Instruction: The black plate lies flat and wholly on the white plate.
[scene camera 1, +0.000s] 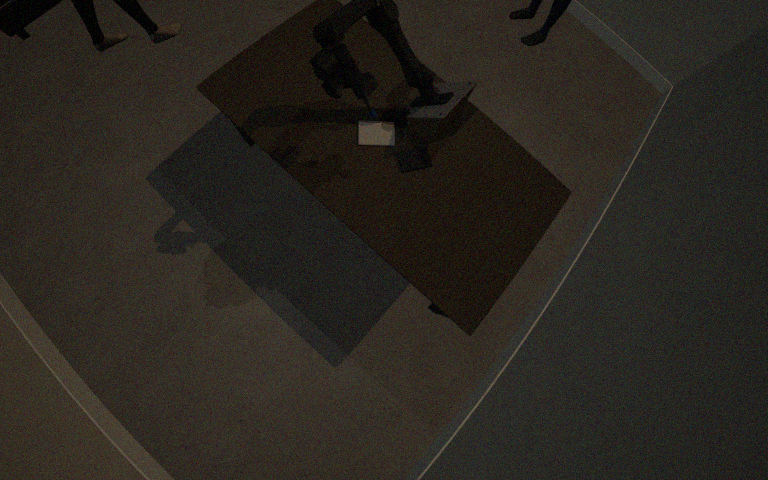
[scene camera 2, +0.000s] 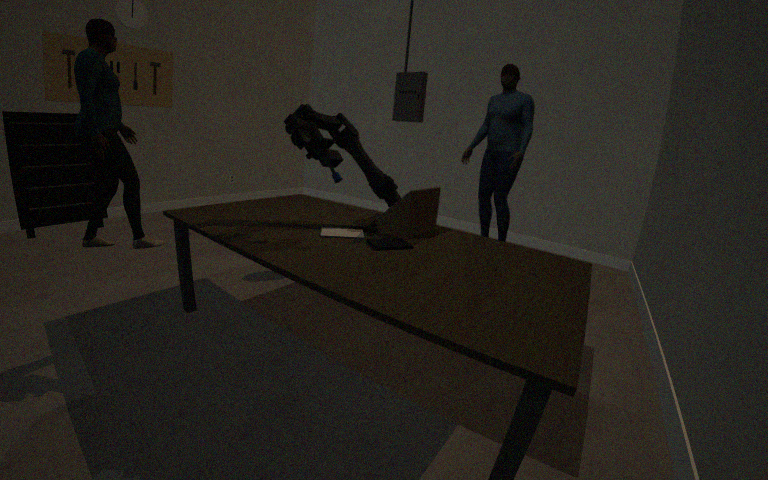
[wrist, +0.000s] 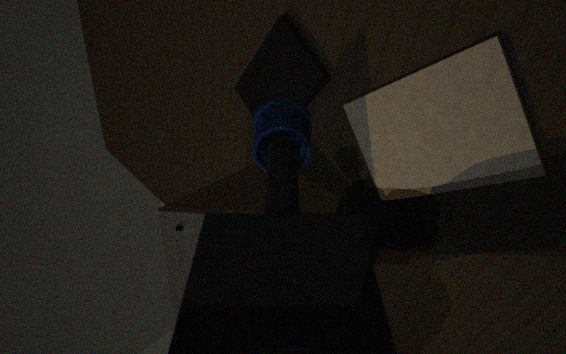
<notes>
My suction cup (scene camera 2: 330, 158) carries nothing. The cup hangs 29 cm from the middle of a black plate (wrist: 284, 65), above it.
My suction cup shows as well in the wrist view (wrist: 281, 113).
</notes>
